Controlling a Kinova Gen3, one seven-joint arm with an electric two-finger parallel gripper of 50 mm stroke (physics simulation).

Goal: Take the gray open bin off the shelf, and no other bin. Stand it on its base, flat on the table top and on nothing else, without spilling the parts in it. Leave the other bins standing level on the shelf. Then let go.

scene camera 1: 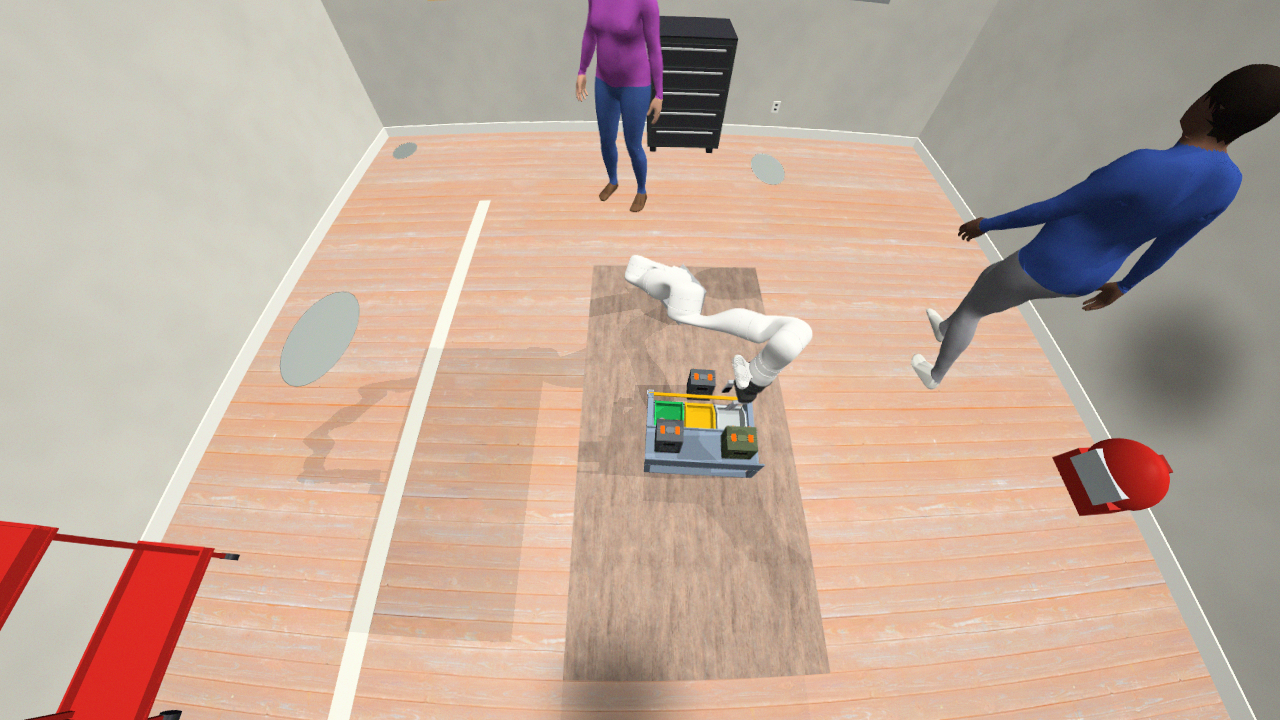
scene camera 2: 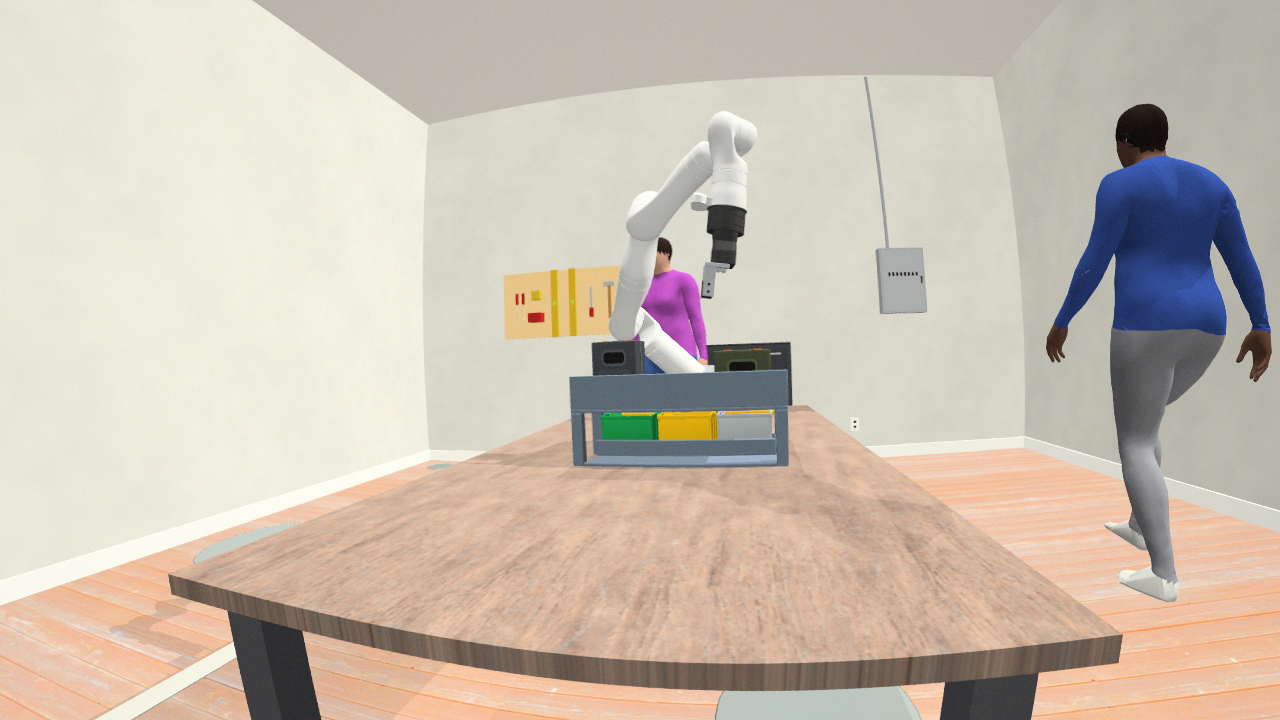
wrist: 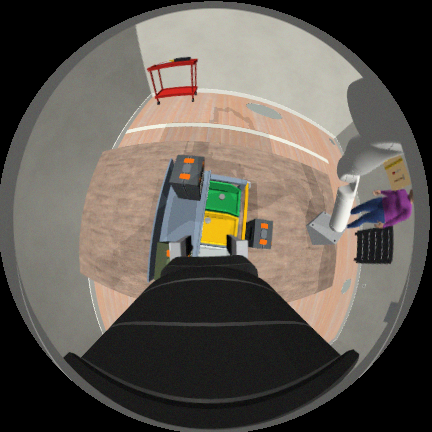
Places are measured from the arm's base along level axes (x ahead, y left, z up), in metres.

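Pixels of known places: gripper, fingertip midpoint: (scene camera 1: pixel 726 400) (scene camera 2: pixel 706 297) (wrist: pixel 208 242); arm's base, link origin: (wrist: pixel 335 225).
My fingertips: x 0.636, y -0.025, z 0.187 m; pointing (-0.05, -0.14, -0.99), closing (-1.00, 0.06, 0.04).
Observation:
Ahead of a thing's pixels: the offset from my fingertips to its top centre. "spot": to the spot under its first point.
The gray open bin @(dz -0.223, dx -0.004, dy +0.070 m) (scene camera 1: pixel 732 418) (scene camera 2: pixel 744 426) stands on the shelf @(spot: dz -0.201, dx +0.071, dy -0.053 m) (scene camera 1: pixel 704 446) (scene camera 2: pixel 680 392) (wrist: pixel 180 216), at the right end of the row in both scene views. In the wrist view part of the gray bin (wrist: pixel 210 252) shows between and below the fingers; the gripper body hides the rest, and its parts cannot be made out. The yellow bin @(dz -0.223, dx -0.030, dy -0.039 m) (scene camera 1: pixel 699 416) (scene camera 2: pixel 687 426) (wrist: pixel 219 228) stands beside it, and the green bin @(dz -0.223, dx -0.056, dy -0.148 m) (scene camera 1: pixel 668 411) (scene camera 2: pixel 628 427) (wrist: pixel 227 200) beyond that. My gripper (scene camera 1: pixel 732 397) (scene camera 2: pixel 708 291) (wrist: pixel 208 242) is open and empty, pointing down above the gray bin's end of the shelf.
A dark box @(dz -0.080, dx +0.037, dy -0.175 m) (scene camera 1: pixel 668 437) (scene camera 2: pixel 617 359) (wrist: pixel 188 176) and an olive box @(dz -0.105, dx +0.091, dy +0.050 m) (scene camera 1: pixel 739 443) (scene camera 2: pixel 742 360) (wrist: pixel 161 260) stand on the shelf's upper board. Another dark box @(dz -0.172, dx -0.174, dy -0.002 m) (scene camera 1: pixel 700 381) (wrist: pixel 262 234) stands on the table beyond the yellow front bar @(dz -0.239, dx -0.131, dy -0.016 m) (scene camera 1: pixel 680 394) (wrist: pixel 246 210).

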